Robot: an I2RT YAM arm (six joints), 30 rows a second.
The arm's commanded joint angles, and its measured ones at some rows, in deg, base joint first. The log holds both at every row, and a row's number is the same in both.
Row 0, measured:
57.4 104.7 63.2 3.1 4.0 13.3
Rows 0 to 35, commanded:
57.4 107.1 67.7 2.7 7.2 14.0
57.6 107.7 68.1 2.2 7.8 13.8
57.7 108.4 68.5 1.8 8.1 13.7
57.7 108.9 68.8 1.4 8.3 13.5
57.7 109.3 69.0 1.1 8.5 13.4
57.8 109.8 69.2 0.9 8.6 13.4
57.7 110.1 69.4 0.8 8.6 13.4
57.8 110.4 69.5 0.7 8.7 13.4
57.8 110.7 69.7 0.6 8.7 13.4
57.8 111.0 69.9 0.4 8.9 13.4
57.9 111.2 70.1 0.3 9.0 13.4
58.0 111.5 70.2 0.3 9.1 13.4
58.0 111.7 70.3 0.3 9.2 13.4
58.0 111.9 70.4 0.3 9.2 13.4
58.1 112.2 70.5 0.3 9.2 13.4
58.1 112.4 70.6 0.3 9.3 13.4
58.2 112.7 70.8 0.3 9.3 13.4
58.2 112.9 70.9 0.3 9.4 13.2
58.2 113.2 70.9 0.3 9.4 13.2
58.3 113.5 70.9 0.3 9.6 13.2
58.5 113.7 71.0 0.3 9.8 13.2
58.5 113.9 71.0 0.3 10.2 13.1
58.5 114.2 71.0 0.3 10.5 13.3
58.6 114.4 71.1 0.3 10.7 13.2
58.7 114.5 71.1 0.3 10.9 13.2
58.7 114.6 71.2 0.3 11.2 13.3
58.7 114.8 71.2 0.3 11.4 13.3
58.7 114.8 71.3 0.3 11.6 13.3
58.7 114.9 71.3 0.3 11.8 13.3
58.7 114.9 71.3 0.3 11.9 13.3
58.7 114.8 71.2 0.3 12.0 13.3
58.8 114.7 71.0 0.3 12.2 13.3
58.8 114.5 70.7 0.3 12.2 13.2
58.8 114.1 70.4 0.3 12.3 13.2
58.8 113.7 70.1 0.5 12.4 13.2
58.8 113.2 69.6 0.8 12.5 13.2
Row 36, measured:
58.5 114.2 69.5 -0.2 10.6 13.3
